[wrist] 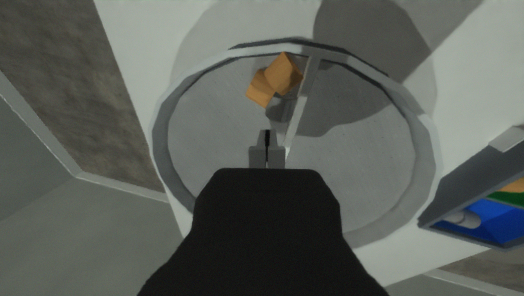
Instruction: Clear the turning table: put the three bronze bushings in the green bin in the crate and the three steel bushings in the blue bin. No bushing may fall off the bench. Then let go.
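Observation:
My gripper is shut, its fingertips together with nothing between them, over the turning table. Two bronze bushings lie touching near the table's far rim, ahead of the fingers. A grey shape in shadow just below them looks like a steel bushing, but is hard to make out. At the right, the crate shows in part. Its blue bin holds a grey steel bushing. Bronze shows by the green bin, cut off by the view's edge.
A thin raised bar crosses the turning table beside the bronze bushings. The turning table has a raised rim all round. The white bench top ends at the left and at the lower right. A shadow falls across the table's far right part.

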